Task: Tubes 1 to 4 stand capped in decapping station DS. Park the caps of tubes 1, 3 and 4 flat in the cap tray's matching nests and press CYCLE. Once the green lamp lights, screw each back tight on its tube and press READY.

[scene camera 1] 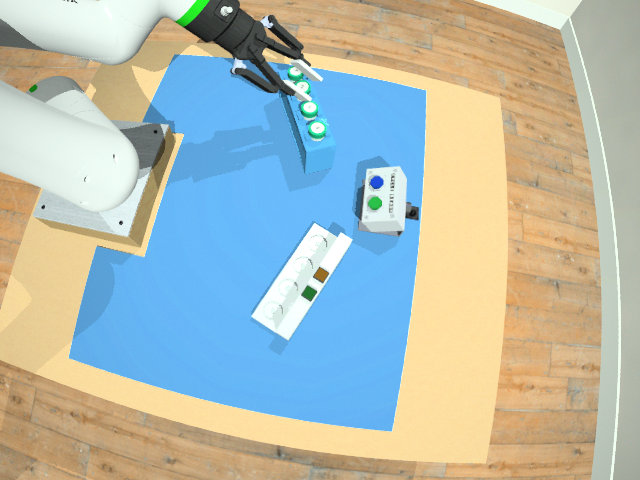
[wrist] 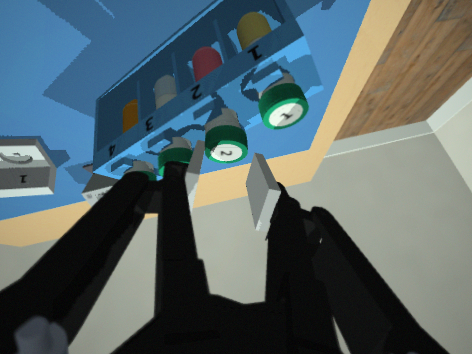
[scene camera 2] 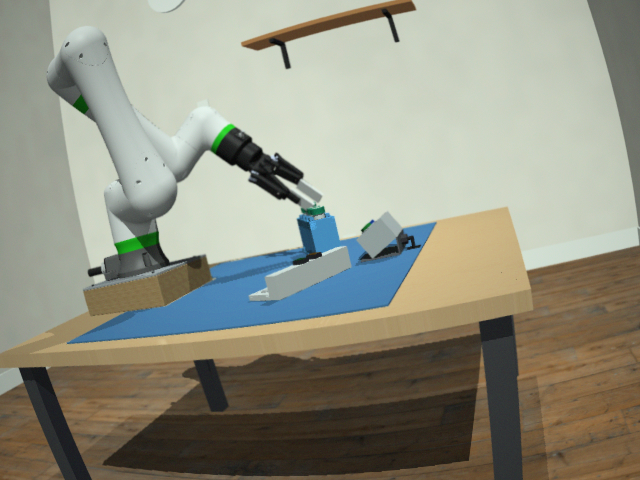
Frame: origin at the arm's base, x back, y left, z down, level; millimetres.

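Where they show: gripper, between the fingertips: (scene camera 1: pixel 312 89) (wrist: pixel 226 163) (scene camera 2: pixel 316 203); arm's base, origin of its link: (scene camera 2: pixel 144 271).
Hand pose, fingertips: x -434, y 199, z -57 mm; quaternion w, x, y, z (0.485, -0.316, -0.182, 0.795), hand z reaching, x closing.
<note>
Each offset is from my fingertips to the centre of the thing. Level surfaces: height alone.
Station DS {dz +75, dx +9, dy -20 mm} (scene camera 1: pixel 319 156) (scene camera 2: pixel 323 235) (wrist: pixel 225 73) is a blue block holding four tubes with green-rimmed caps. Cap 1 {dz +12, dx +41, dy +52 mm} (scene camera 1: pixel 295 72) (wrist: pixel 283 106), cap 2 {dz +5, dx +20, dy +4 mm} (scene camera 1: pixel 303 86) (wrist: pixel 226 144), cap 3 {dz +12, dx -1, dy -44 mm} (scene camera 1: pixel 309 108) (wrist: pixel 175 155) and cap 4 {dz +12, dx -22, dy -91 mm} (scene camera 1: pixel 317 129) sit on their tubes. The gripper (scene camera 1: pixel 313 89) (scene camera 2: pixel 314 202) (wrist: pixel 228 170) is partly open and empty, tilted, its fingertips close above cap 2. In the wrist view its left finger hides part of caps 3 and 4. The white cap tray {dz +99, dx -29, dy -358 mm} (scene camera 1: pixel 293 319) (scene camera 2: pixel 310 276) (wrist: pixel 41 181) has empty nests; its green lamp {dz +73, dx -46, dy -389 mm} (scene camera 1: pixel 309 293) looks dark.
The grey button box {dz +84, dx -172, dy -185 mm} (scene camera 1: pixel 385 219) (scene camera 2: pixel 379 236) with a blue button {dz +62, dx -150, dy -162 mm} (scene camera 1: pixel 376 181) and a green button {dz +62, dx -149, dy -207 mm} (scene camera 1: pixel 374 203) stands right of the station in scene camera 1. An amber lamp {dz +73, dx -63, dy -353 mm} (scene camera 1: pixel 321 274) sits on the tray. The blue mat {dz +126 mm} (scene camera 1: pixel 206 335) lies under them.
</note>
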